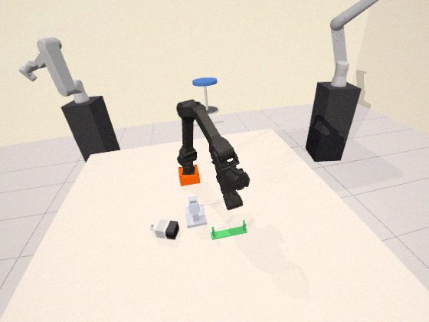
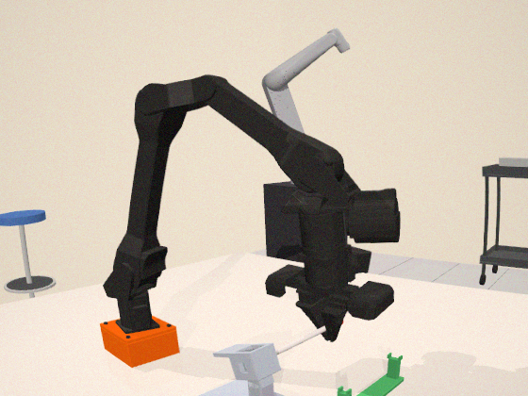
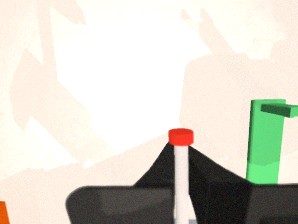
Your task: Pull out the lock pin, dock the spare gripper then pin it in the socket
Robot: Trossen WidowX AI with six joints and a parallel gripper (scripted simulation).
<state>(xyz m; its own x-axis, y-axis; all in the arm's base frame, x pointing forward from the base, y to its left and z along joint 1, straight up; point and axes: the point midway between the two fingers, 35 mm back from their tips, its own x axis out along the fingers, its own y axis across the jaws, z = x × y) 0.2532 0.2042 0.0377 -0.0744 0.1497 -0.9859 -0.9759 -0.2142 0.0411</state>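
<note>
The green cradle lies 110 mm ahead of my gripper tip, 20 mm to the right of it and 30 mm below it. The rest, counted from my gripper tip: spare gripper (90 mm ahead, 280 mm to the right, 30 mm below); grey mount (20 mm ahead, 150 mm to the right).
</note>
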